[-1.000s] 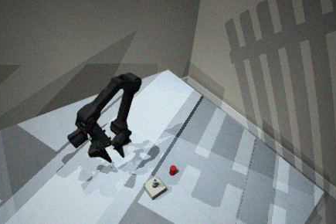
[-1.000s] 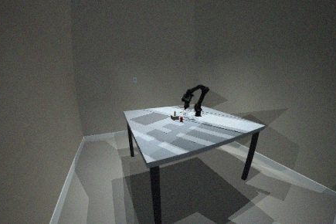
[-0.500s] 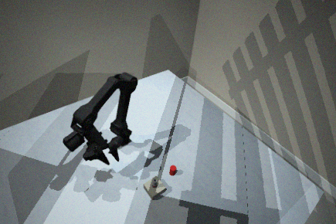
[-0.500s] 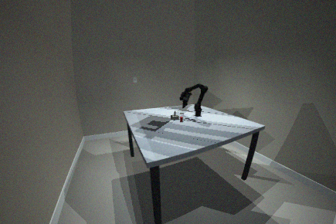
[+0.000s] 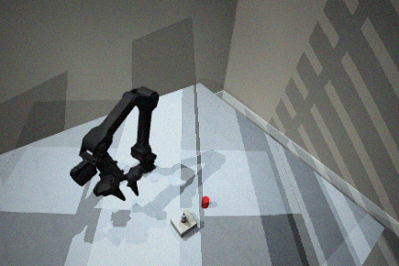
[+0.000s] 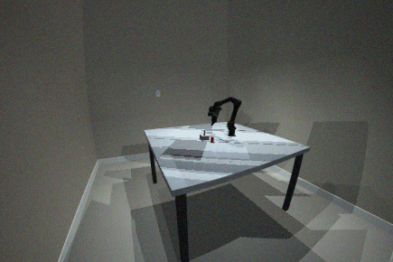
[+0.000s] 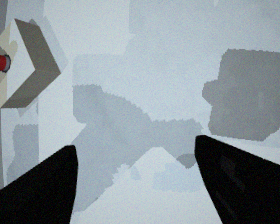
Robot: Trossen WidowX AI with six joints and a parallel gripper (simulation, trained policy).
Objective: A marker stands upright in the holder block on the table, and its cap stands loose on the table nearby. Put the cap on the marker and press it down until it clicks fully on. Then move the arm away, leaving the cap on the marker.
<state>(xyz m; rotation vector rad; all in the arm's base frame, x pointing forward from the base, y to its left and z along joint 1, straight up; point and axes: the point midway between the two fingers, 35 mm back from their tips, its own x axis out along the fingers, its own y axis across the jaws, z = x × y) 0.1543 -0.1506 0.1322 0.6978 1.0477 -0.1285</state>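
My gripper tip is now 15 cm short of the marker, 12 cm to the right of it and 3 cm above it. Also, from my gripper tip: red cap (24 cm to the left, 13 cm ahead, 8 cm below); beige holder block (15 cm ahead, 12 cm to the left, 8 cm below).
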